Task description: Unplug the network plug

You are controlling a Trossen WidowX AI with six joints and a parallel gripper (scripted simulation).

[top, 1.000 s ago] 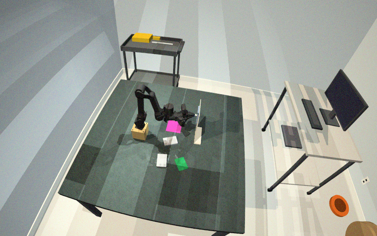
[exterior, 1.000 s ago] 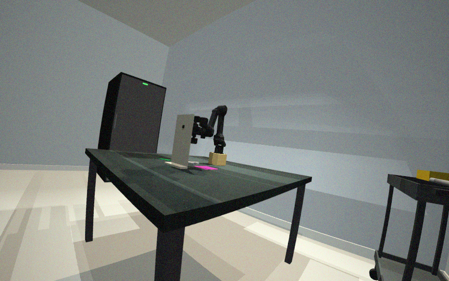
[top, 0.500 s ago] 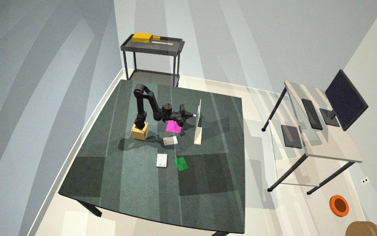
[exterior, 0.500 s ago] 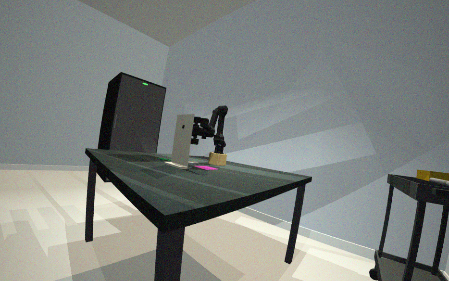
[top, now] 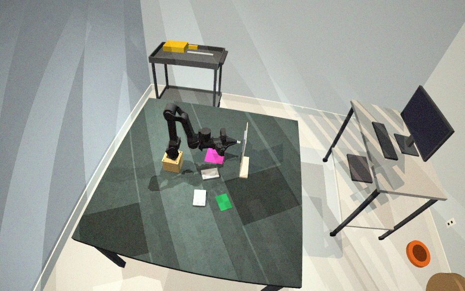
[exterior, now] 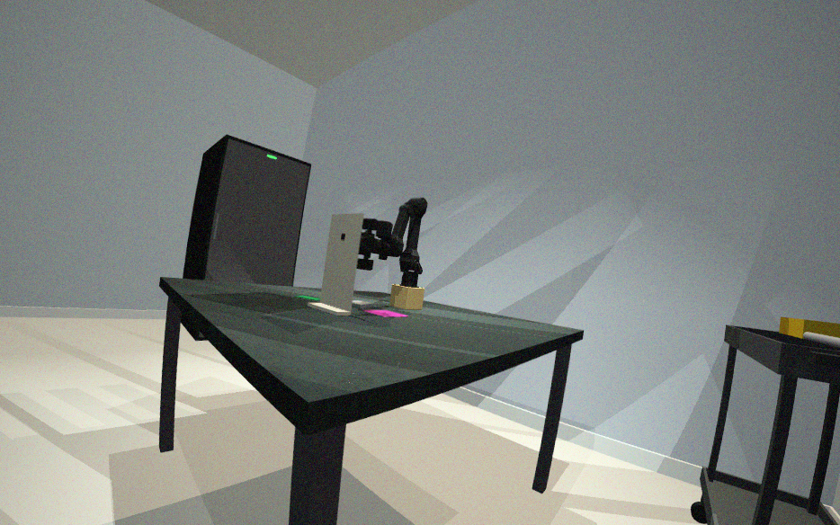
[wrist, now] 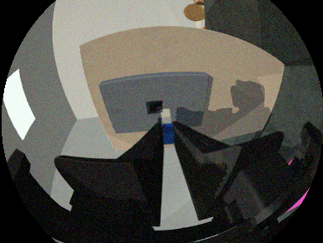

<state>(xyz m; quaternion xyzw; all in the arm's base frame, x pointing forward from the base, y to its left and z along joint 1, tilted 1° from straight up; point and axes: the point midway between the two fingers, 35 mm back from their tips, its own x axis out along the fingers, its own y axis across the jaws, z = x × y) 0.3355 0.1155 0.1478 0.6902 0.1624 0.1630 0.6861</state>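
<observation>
Now: the magenta marked square 14 cm behind my gripper tip, 4 cm to the left of it and 24 cm below it. Also, from my gripper tip: green patch (3 cm ahead, 28 cm to the right, 24 cm below); then beige panel (5 cm ahead, 1 cm to the left, 9 cm below); then network plug (right at my gripper tip).
</observation>
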